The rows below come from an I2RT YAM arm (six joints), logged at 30 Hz.
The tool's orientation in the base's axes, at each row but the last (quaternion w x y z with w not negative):
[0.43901 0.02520 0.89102 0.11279]
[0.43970 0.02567 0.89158 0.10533]
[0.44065 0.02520 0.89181 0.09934]
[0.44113 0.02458 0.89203 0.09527]
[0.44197 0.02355 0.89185 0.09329]
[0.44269 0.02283 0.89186 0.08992]
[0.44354 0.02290 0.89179 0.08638]
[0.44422 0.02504 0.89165 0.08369]
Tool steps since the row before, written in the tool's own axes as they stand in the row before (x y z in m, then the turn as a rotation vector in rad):
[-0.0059 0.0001 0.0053 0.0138 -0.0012 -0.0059]
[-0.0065 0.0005 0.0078 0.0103 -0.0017 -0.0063]
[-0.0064 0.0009 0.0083 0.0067 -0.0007 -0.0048]
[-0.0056 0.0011 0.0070 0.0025 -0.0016 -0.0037]
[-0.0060 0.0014 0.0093 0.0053 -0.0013 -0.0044]
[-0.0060 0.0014 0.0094 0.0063 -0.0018 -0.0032]
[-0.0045 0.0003 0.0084 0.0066 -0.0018 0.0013]
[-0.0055 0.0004 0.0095 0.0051 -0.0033 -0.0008]
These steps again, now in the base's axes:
[0.0078 0.0002 0.0015 -0.0130 -0.0002 -0.0075]
[0.0101 0.0009 0.0006 -0.0112 -0.0013 -0.0047]
[0.0104 0.0013 0.0003 -0.0079 -0.0005 -0.0025]
[0.0089 0.0014 0.0004 -0.0044 -0.0018 -0.0001]
[0.0110 0.0020 -0.0005 -0.0067 -0.0013 -0.0018]
[0.0110 0.0020 -0.0006 -0.0063 -0.0015 -0.0034]
[0.0094 0.0009 -0.0014 -0.0029 -0.0008 -0.0063]
[0.0109 0.0009 -0.0012 -0.0036 -0.0027 -0.0041]

